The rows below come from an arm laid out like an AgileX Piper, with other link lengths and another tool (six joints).
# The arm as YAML. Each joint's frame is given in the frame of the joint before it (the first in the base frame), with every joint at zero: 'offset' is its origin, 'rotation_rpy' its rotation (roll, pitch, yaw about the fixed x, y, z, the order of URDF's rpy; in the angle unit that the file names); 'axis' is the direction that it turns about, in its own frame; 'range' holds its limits. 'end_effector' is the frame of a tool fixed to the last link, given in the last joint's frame.
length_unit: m
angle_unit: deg
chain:
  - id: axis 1
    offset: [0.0, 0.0, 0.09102]
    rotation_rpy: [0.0, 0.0, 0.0]
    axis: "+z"
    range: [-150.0, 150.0]
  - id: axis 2
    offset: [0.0, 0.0, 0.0]
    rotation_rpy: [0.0, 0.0, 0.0]
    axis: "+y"
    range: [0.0, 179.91]
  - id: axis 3
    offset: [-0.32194, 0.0, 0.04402]
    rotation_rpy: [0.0, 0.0, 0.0]
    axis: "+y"
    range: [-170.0, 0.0]
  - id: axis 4
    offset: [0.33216, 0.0, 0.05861]
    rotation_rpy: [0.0, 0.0, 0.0]
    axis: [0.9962, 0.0, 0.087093]
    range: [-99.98, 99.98]
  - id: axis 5
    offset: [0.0, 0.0, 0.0]
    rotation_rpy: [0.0, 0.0, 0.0]
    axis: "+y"
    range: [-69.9, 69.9]
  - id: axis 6
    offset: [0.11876, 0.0, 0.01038]
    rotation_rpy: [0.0, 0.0, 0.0]
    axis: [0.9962, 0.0, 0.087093]
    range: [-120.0, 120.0]
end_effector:
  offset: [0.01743, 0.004, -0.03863]
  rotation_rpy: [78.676, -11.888, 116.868]
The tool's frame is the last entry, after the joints.
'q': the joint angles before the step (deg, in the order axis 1, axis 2, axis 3, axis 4, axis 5, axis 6). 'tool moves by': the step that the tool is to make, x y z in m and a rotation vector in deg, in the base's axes. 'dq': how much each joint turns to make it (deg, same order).
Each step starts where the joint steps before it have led.
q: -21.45 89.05 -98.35 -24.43 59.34 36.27
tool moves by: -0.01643 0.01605 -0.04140 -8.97 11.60 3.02
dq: 5.04 -3.32 10.95 -12.12 0.27 -0.54
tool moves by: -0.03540 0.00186 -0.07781 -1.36 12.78 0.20
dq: 0.28 -3.06 15.83 -5.23 -0.64 0.70
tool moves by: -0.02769 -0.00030 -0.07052 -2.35 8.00 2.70
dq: 0.00 -1.06 13.57 -6.75 -5.05 3.24
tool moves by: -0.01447 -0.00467 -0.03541 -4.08 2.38 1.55
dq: 0.00 0.07 7.28 -8.82 -3.49 6.49
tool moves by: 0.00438 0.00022 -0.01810 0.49 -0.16 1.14
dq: 0.01 1.71 1.48 -1.86 -2.74 2.74
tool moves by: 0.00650 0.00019 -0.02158 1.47 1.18 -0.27
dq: -0.01 3.29 0.23 -0.36 -1.29 2.09
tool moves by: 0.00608 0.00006 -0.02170 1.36 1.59 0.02
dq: 0.00 3.48 0.00 -0.37 -1.23 1.55
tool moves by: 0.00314 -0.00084 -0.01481 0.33 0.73 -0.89
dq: 0.01 2.47 0.00 -1.13 -0.26 2.50
